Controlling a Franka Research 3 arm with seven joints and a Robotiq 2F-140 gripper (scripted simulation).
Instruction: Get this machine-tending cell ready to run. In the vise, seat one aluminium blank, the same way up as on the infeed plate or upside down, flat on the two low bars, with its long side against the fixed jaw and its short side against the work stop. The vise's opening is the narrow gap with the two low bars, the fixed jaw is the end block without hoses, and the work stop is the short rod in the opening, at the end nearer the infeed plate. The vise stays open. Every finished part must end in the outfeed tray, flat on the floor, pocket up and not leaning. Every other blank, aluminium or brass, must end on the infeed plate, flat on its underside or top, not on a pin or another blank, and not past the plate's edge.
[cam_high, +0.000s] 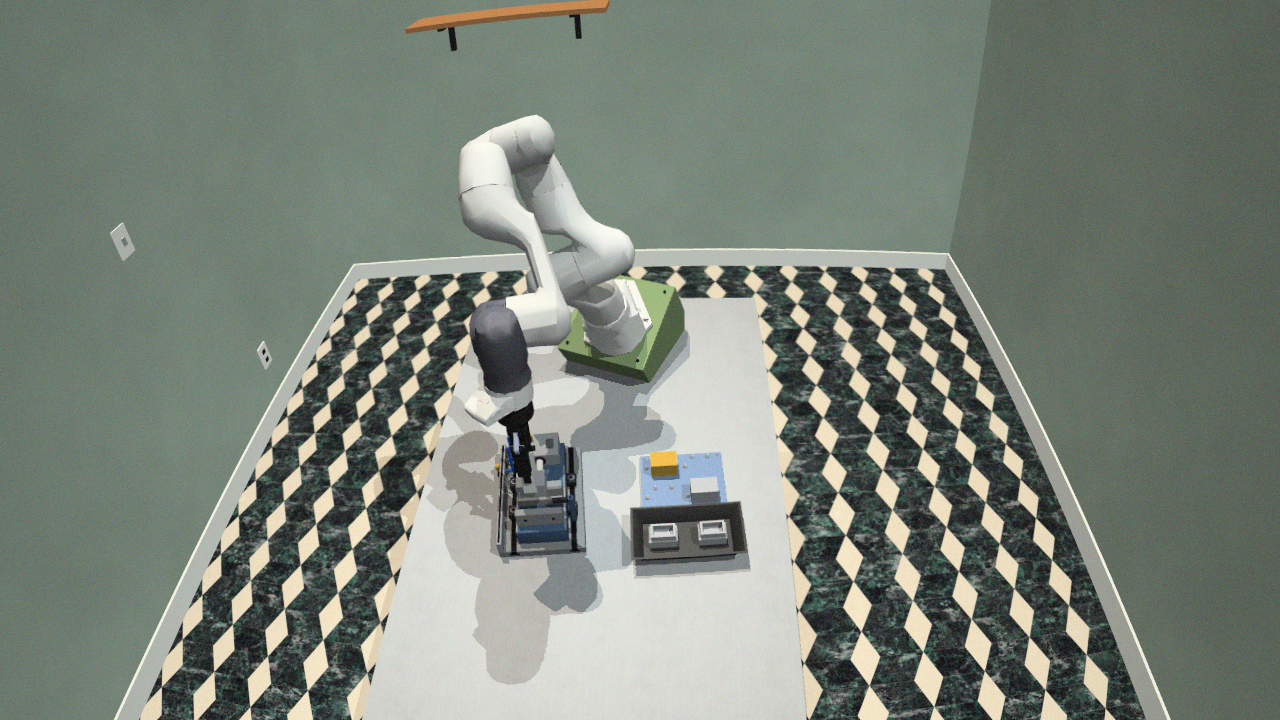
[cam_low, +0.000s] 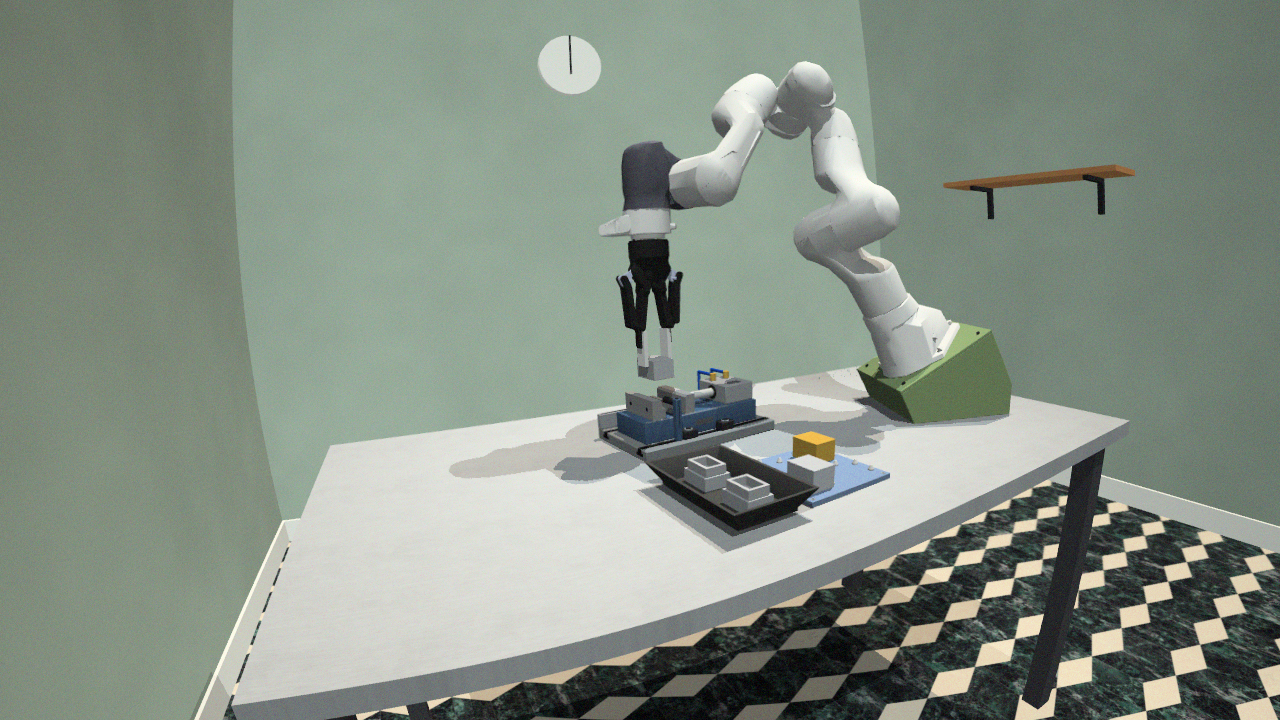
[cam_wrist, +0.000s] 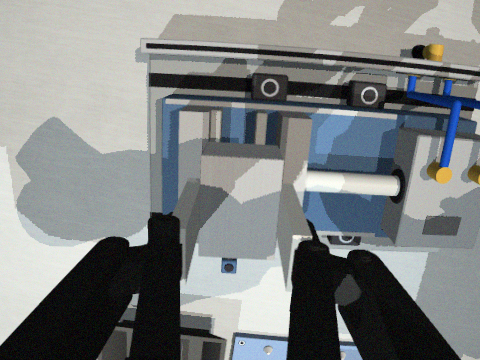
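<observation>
My gripper is now 40 mm above the aluminium blank. The rest, counted from my hand: hose block 160 mm behind, 20 mm to the left, 100 mm below; then white rod 90 mm behind, 10 mm to the left, 100 mm below; then vise 70 mm behind, 10 mm to the left, 140 mm below.
</observation>
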